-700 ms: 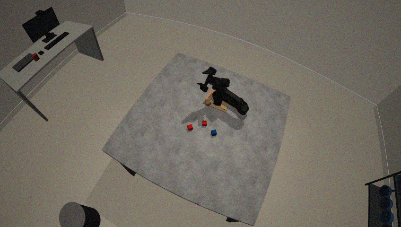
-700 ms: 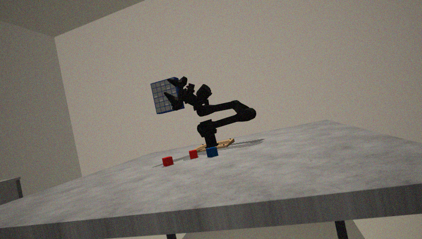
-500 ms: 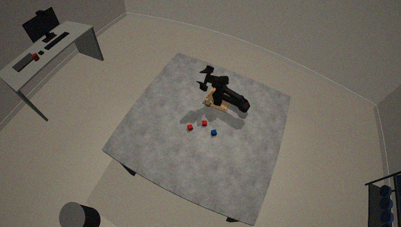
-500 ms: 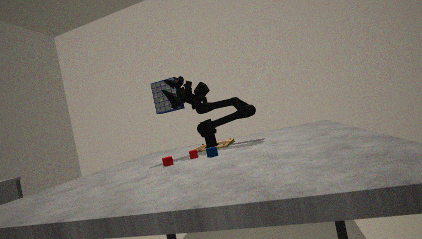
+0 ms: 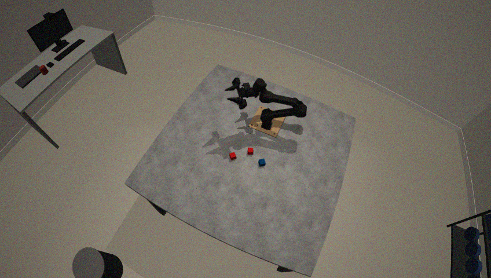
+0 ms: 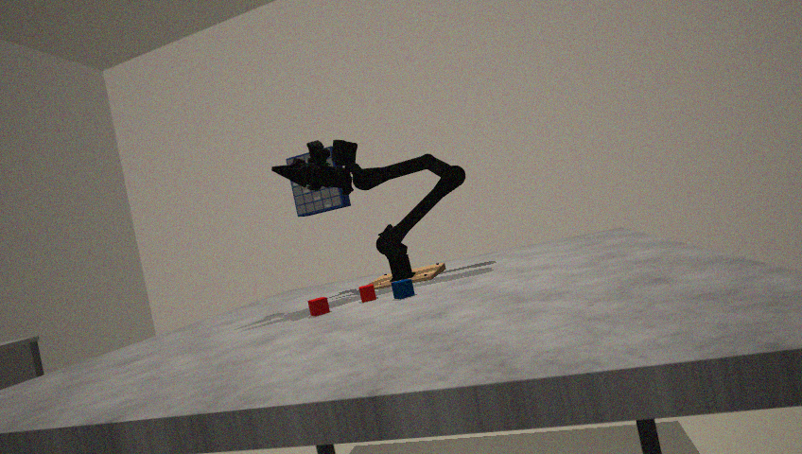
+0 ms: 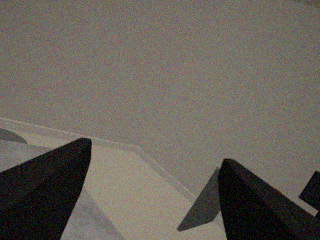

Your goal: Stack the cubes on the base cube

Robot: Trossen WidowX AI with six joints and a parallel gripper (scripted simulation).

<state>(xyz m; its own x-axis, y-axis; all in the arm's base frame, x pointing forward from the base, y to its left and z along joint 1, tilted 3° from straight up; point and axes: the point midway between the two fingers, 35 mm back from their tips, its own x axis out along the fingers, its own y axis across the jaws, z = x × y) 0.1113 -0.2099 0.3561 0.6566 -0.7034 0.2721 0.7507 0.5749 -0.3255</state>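
Now: gripper tip 350 mm above the blue base cube, 300 mm to the right of it and 140 mm short of it.
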